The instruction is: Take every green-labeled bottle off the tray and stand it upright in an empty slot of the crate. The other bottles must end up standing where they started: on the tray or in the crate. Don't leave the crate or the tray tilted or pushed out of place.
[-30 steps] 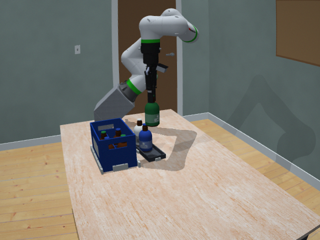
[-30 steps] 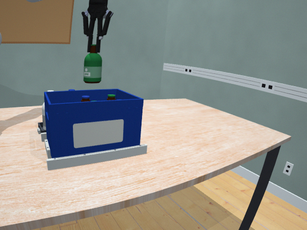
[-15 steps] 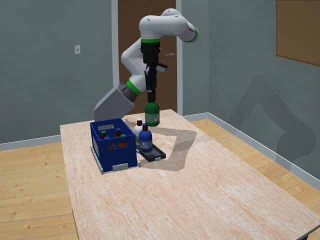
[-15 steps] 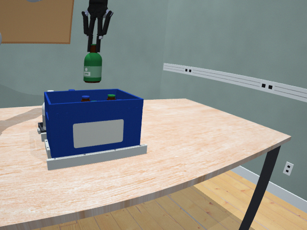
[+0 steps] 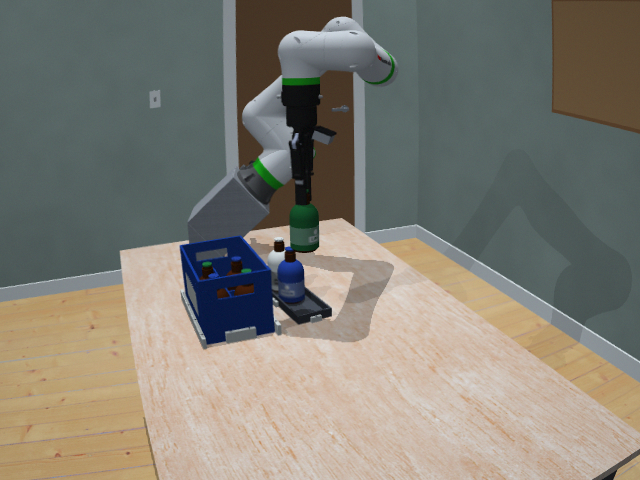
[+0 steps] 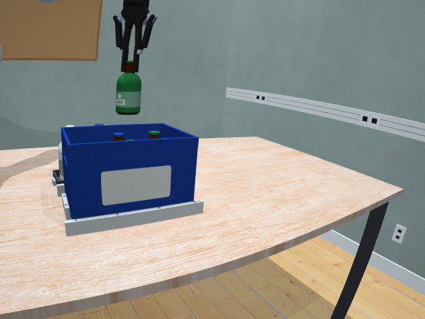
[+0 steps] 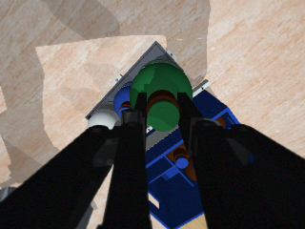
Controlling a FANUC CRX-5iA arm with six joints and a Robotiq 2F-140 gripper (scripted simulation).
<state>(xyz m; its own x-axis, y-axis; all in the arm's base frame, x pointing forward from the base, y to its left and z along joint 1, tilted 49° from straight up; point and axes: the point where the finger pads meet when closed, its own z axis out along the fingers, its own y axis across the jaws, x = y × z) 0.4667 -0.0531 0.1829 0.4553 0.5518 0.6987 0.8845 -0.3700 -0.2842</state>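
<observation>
My hand is 80 mm above the green-labeled bottle. Also, from my hand: white-labeled bottle 260 mm below, 170 mm behind, 50 mm to the right; blue-labeled bottle 260 mm below, 80 mm behind, 30 mm to the right; blue crate 260 mm below, 220 mm to the right, 20 mm behind.
</observation>
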